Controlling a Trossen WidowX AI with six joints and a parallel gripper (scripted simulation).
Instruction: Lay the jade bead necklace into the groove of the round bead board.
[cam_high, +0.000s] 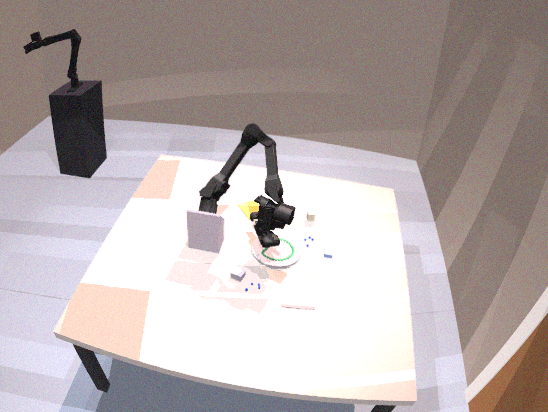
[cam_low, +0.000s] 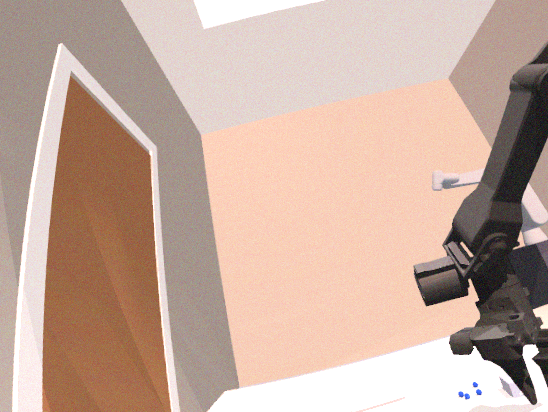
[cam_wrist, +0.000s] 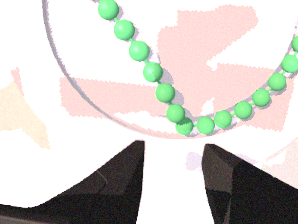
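Right now the round white bead board is 6 cm ahead of my gripper tip, 3 cm to the left of it and 3 cm below it. From my gripper tip the other things lie so: yellow sheet 27 cm to the left, 9 cm behind, 4 cm below; then thin rod 26 cm to the right, 17 cm ahead, 4 cm below; then blue block 27 cm ahead, 5 cm to the left, 4 cm below.
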